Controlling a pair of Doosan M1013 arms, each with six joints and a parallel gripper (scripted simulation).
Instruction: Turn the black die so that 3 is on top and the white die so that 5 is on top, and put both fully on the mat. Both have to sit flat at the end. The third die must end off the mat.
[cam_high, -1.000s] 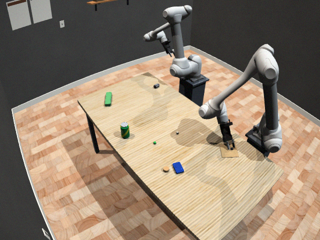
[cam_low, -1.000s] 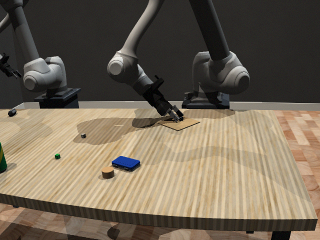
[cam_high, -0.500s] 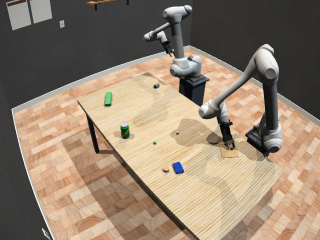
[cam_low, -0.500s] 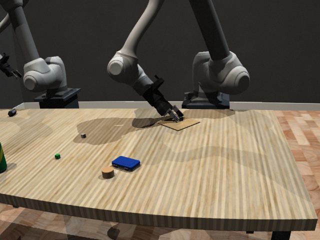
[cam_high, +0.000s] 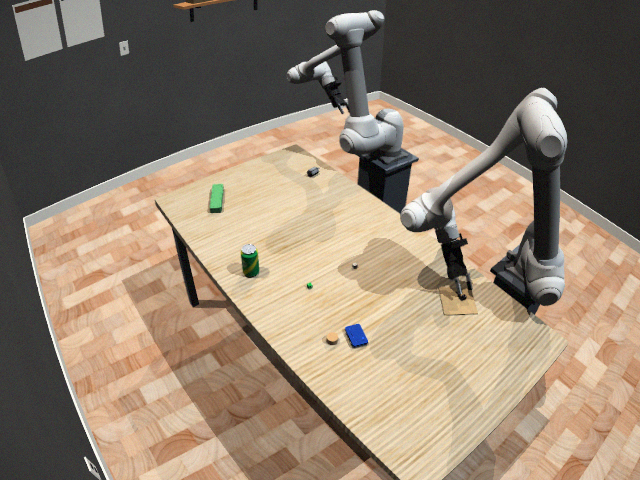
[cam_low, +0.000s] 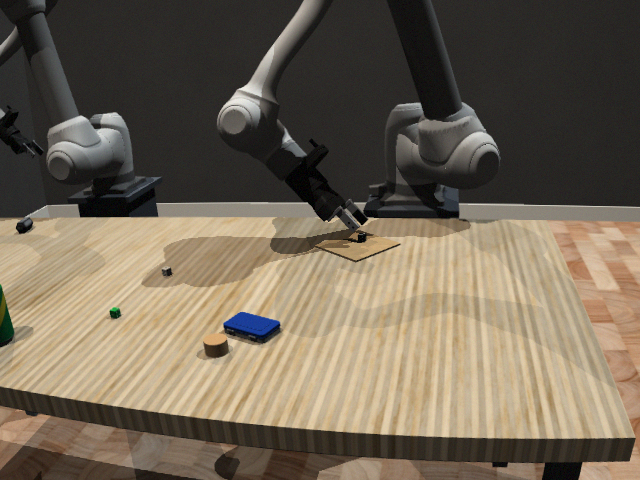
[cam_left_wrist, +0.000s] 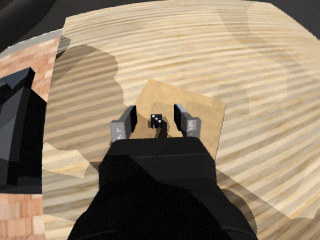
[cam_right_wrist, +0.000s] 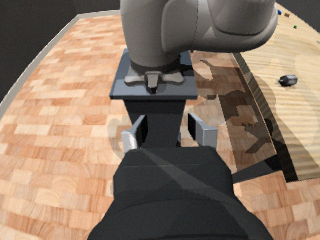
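Observation:
My left gripper is now 1 cm to the right of the black die and 4 cm above it. The rest, counted from my left hand: blue case (46 cm ahead, 5 cm to the right, 4 cm below); tan mat (3 cm ahead, 1 cm to the left, 5 cm below); white die (27 cm ahead, 35 cm to the right, 4 cm below).

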